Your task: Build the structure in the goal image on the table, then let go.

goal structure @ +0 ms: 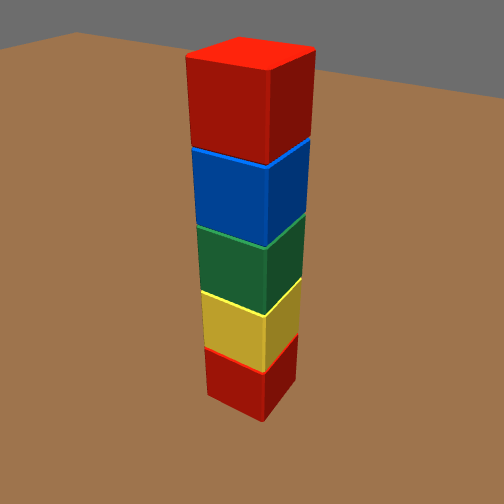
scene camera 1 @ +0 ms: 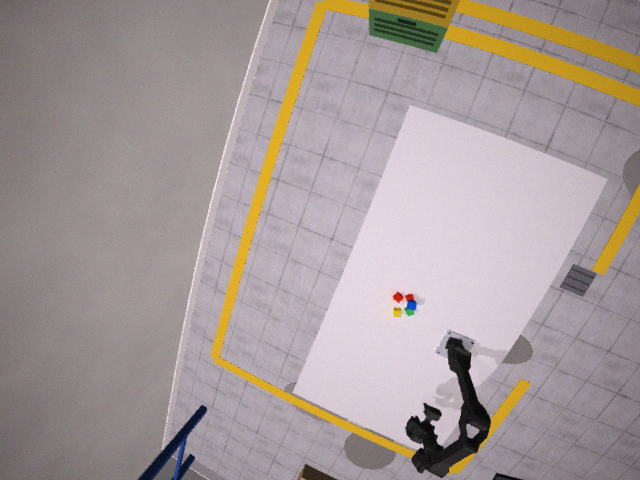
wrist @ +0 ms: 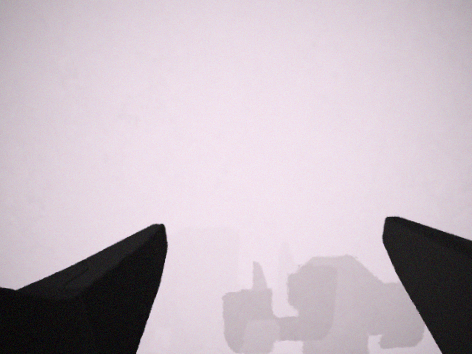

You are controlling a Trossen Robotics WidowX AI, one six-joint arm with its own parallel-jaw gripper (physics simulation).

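Pixels of known places: gripper, fingertip midpoint: (scene camera 1: 420, 409) (wrist: 275, 232); arm's base at its link origin: (scene camera 1: 454, 344).
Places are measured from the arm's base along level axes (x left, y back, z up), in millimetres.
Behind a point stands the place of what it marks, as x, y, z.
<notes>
In the scene view, several small blocks sit close together on the white table (scene camera 1: 465, 206) @[-634, -141, -9]. A red block (scene camera 1: 397, 297) @[-171, -325, 23] is at the upper left of the group, turned at an angle. A second red block (scene camera 1: 409, 297) @[-184, -273, 22] is to its right. A blue block (scene camera 1: 411, 305) @[-162, -263, 56] shows between that red block and a green block (scene camera 1: 409, 312) @[-114, -253, 24], overlapping both in this view; whether it rests on them I cannot tell. A yellow block (scene camera 1: 397, 312) @[-98, -305, 23] stands apart at the lower left. My gripper (scene camera 1: 421, 417) @[308, -91, 119] (wrist: 275, 232) @[308, -91, 119] is open and empty, above the table's lower end, well away from the blocks.
The arm's base plate (scene camera 1: 442, 345) @[22, -48, -1] is on the table between the blocks and the right edge. The arm (scene camera 1: 468, 395) @[28, -40, 297] bends down from it past the table's lower right corner. Arm shadows fall on the table. A green and yellow crate (scene camera 1: 405, 31) stands on the floor beyond.
</notes>
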